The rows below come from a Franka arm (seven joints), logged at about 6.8 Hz.
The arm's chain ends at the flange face. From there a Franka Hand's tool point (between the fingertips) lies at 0.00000 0.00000 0.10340 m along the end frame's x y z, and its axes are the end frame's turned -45 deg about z.
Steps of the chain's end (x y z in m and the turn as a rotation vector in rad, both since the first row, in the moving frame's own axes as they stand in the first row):
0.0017 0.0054 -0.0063 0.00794 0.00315 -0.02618
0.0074 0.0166 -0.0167 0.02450 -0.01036 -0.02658
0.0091 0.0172 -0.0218 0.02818 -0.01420 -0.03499
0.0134 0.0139 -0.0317 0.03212 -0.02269 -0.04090
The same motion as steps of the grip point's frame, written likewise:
-0.0018 0.0047 -0.0063 0.00339 0.00784 -0.02618
-0.0055 0.0144 -0.0167 0.02465 0.01000 -0.02658
-0.0048 0.0155 -0.0219 0.02997 0.00989 -0.03499
0.0003 0.0153 -0.0318 0.03876 0.00667 -0.04090

